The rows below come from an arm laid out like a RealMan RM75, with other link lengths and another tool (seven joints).
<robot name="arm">
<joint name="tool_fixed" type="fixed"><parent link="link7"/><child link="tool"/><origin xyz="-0.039 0.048 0.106" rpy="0 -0.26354 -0.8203"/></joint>
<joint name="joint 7" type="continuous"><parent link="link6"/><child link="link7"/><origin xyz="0 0 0.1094"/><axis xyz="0 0 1"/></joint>
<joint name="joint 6" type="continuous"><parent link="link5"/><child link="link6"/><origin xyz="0 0 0"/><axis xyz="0 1 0"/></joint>
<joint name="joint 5" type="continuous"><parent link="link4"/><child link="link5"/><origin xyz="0 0 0.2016"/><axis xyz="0 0 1"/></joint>
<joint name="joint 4" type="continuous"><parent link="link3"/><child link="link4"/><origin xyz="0 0 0"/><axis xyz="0 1 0"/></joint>
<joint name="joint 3" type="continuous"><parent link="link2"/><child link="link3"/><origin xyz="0 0 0.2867"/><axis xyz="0 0 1"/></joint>
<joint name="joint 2" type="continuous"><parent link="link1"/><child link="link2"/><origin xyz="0 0 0"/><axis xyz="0 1 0"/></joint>
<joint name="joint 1" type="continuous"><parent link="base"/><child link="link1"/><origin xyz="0 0 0.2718"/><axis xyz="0 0 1"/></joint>
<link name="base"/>
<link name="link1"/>
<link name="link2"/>
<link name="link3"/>
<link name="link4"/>
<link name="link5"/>
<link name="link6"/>
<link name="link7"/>
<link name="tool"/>
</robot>
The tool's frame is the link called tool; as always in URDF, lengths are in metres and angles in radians. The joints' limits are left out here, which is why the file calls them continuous.
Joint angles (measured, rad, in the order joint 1, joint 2, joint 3, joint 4, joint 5, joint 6, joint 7), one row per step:
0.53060 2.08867 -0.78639 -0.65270 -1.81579 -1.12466 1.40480
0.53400 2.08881 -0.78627 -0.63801 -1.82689 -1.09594 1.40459
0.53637 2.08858 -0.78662 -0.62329 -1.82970 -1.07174 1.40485
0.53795 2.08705 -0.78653 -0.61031 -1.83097 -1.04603 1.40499
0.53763 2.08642 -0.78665 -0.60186 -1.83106 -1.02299 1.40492
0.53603 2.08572 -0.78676 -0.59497 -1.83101 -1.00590 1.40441
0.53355 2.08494 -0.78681 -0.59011 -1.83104 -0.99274 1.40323
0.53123 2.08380 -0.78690 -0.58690 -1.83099 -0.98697 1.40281
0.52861 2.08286 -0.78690 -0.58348 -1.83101 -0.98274 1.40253
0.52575 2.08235 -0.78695 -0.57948 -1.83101 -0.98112 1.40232
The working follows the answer.
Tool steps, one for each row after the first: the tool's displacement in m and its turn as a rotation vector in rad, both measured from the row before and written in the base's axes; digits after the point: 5 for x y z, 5 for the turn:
0.00576 0.00282 -0.00374 0.00263 -0.01599 -0.02280
0.00463 0.00245 -0.00252 0.00400 -0.00758 -0.02123
0.00527 0.00297 -0.00124 0.00787 -0.00905 -0.02198
0.00484 0.00247 -0.00063 0.00916 -0.00838 -0.01926
0.00434 0.00138 -0.00048 0.00654 -0.00649 -0.01569
0.00394 0.00076 -0.00020 0.00548 -0.00605 -0.01251
0.00259 -0.00001 0.00003 0.00205 -0.00281 -0.00742
0.00245 -0.00037 -0.00015 0.00086 -0.00170 -0.00706
0.00207 -0.00097 -0.00058 -0.00138 0.00030 -0.00613

Tool pose at each row, in the base's axes (x y z in m, rotation vector in rad; rounded; the steps above come from the unrounded poses):
0.22035 0.41572 -0.02775 -2.33963 -0.39556 0.52115
0.22611 0.41854 -0.03149 -2.34438 -0.37636 0.49104
0.23074 0.42099 -0.03400 -2.34460 -0.35532 0.47099
0.23601 0.42396 -0.03524 -2.34133 -0.33473 0.44783
0.24086 0.42643 -0.03587 -2.33616 -0.31729 0.42648
0.24520 0.42781 -0.03635 -2.33259 -0.30283 0.40974
0.24914 0.42857 -0.03654 -2.32961 -0.29178 0.39534
0.25173 0.42856 -0.03651 -2.32877 -0.28470 0.38799
0.25418 0.42818 -0.03666 -2.32877 -0.27734 0.38236
0.25626 0.42721 -0.03724 -2.33038 -0.26982 0.38000

